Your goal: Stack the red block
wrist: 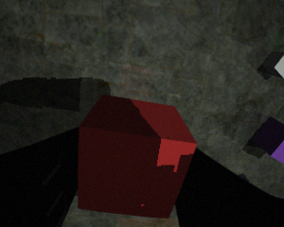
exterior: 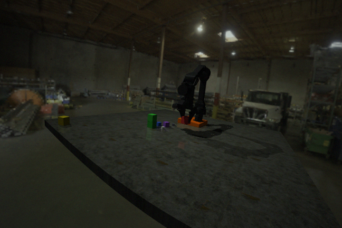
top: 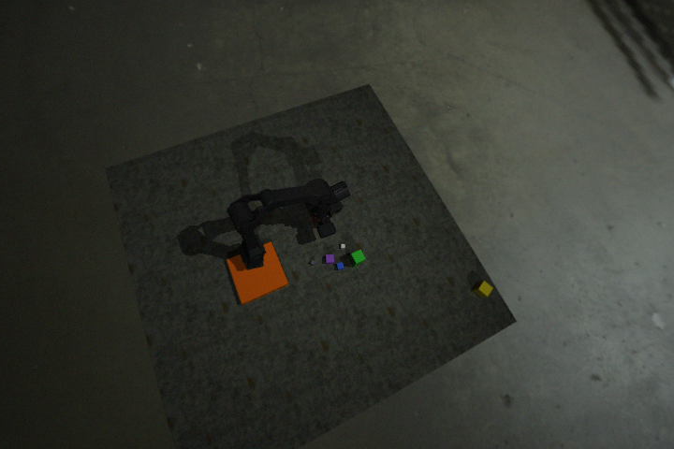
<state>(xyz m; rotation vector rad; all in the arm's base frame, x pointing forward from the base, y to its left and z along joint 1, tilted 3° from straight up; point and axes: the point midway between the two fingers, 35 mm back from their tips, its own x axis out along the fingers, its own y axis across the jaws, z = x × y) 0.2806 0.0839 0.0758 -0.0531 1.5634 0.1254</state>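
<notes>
The blue block lies 40 mm ahead of my gripper tip, 190 mm to the right of it and 50 mm below it. Round my gripper tip: purple block (10 mm ahead, 150 mm to the right, 50 mm below); red block (10 mm above); small white block (70 mm ahead, 110 mm to the right, 60 mm below).
</notes>
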